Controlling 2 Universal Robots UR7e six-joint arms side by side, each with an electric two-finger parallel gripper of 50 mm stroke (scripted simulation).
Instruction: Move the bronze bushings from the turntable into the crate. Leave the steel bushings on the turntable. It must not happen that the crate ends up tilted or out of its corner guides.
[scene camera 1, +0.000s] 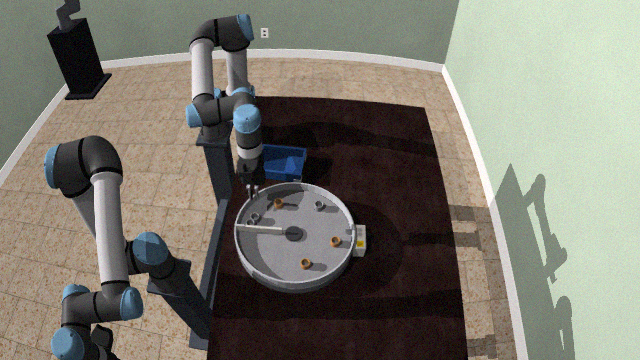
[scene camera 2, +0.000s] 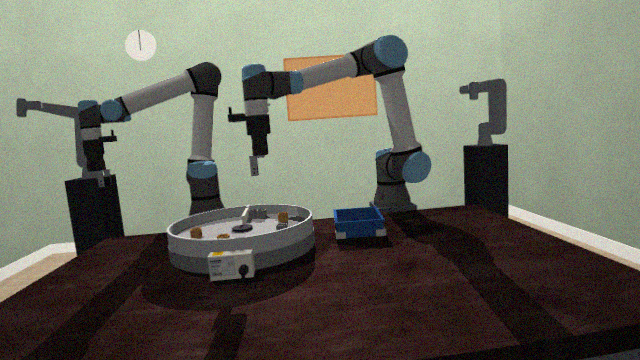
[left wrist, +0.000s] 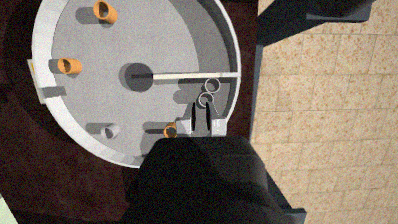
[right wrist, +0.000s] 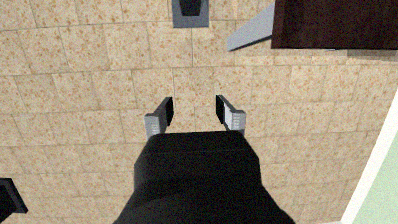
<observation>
In view: my left gripper (scene camera 2: 255, 175), my right gripper (scene camera 2: 105, 185) and a blue crate (scene camera 1: 287, 161).
The blue crate shows as well in scene camera 2 (scene camera 2: 357, 222). My left gripper is seen too in the left wrist view (left wrist: 200, 110). My right gripper shows as well in the right wrist view (right wrist: 194, 104). The right wrist view misses the blue crate: it is out of frame.
</observation>
